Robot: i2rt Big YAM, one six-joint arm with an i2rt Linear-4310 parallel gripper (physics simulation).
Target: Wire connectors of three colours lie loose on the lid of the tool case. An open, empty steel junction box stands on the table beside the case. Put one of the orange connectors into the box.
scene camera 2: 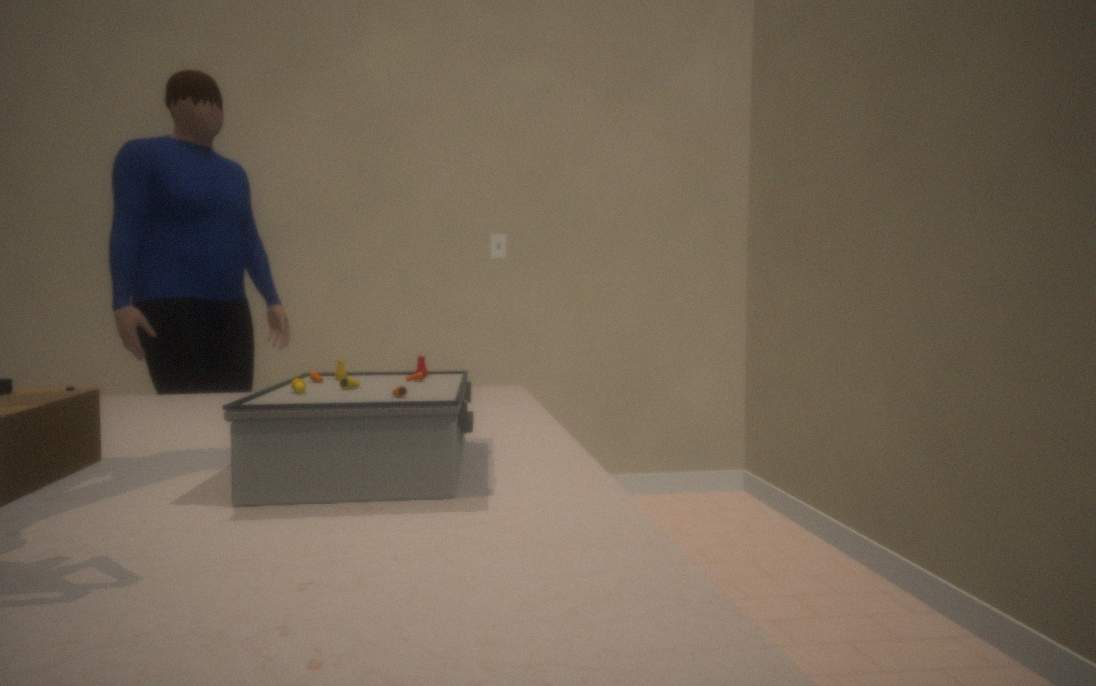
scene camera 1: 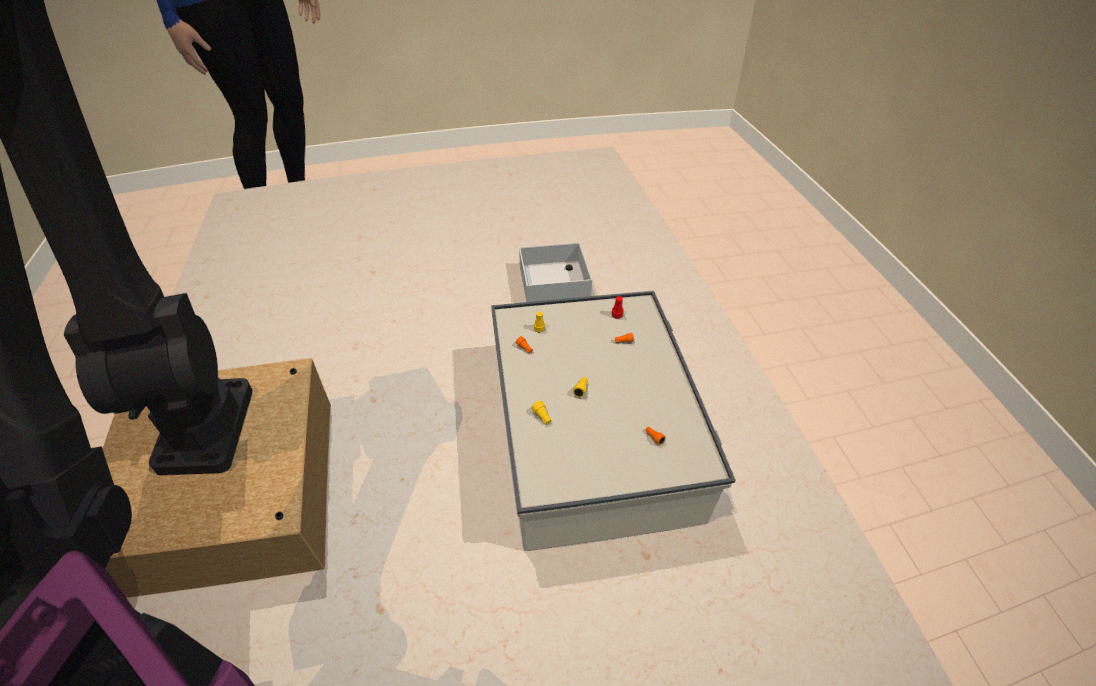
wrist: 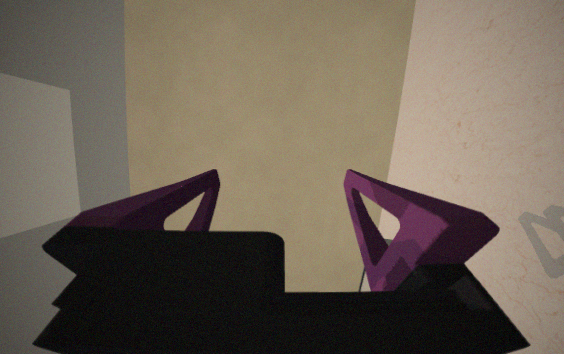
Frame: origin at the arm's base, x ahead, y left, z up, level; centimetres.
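Where they show: gripper, fingertip midpoint: (wrist: 281, 176); arm's base at its link origin: (scene camera 1: 205, 428).
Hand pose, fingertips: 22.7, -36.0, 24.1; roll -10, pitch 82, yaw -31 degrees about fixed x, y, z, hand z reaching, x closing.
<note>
Each offset is from my fingertips to the top centre of the thing, as dx, dy, dz.
Three orange connectors lie on the case lid (scene camera 1: 614, 461) (scene camera 2: 266, 396): one @[+14.2, +44.7, -22.6] (scene camera 1: 524, 345) (scene camera 2: 316, 377) at the back left, one @[+26.4, +44.6, -22.6] (scene camera 1: 623, 338) (scene camera 2: 415, 376) at the back right, and one @[+26.7, +30.0, -22.6] (scene camera 1: 655, 436) (scene camera 2: 399, 391) at the front right. The steel junction box @[+20.8, +68.9, -29.4] (scene camera 1: 558, 288) stands behind the case; a small dark spot shows inside it. It does not show in the second scene view. My gripper (wrist: 281, 176) is open with nothing between its purple fingers. Part of it shows at the lower left of the first scene view, well away from the case.
A red connector @[+26.6, +49.5, -21.0] (scene camera 1: 617, 308) (scene camera 2: 421, 365) and a yellow one @[+16.3, +47.9, -21.3] (scene camera 1: 539, 322) (scene camera 2: 340, 370) stand upright near the lid's back edge. Two yellow connectors @[+20.0, +37.4, -22.3] (scene camera 1: 580, 387) @[+15.2, +34.1, -22.3] (scene camera 1: 541, 412) lie mid-lid. The arm's wooden base block (scene camera 1: 266, 453) (scene camera 2: 56, 440) is left of the case. A person (scene camera 2: 186, 226) stands behind the table.
</note>
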